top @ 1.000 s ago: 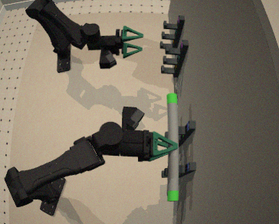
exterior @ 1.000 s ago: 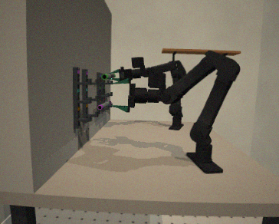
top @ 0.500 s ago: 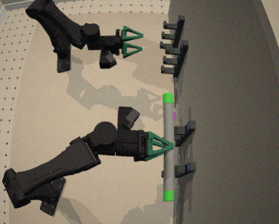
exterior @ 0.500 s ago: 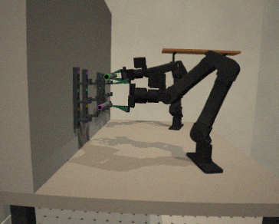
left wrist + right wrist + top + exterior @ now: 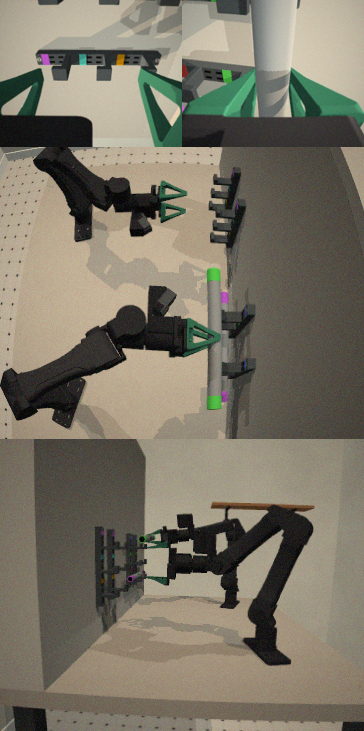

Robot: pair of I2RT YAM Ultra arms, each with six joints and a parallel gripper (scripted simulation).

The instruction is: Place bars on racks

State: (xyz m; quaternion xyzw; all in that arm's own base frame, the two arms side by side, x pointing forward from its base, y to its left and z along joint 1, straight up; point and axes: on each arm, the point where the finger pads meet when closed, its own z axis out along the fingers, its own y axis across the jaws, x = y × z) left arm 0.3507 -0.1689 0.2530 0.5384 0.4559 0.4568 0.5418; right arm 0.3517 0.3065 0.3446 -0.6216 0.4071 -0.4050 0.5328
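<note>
My right gripper is now 5 cm short of the magenta-ended bar, 1 cm to the right of it and 18 cm above it. Also, from my right hand: green-ended bar (right at my right hand); dark wall (15 cm ahead, 19 cm to the left, 8 cm above).
</note>
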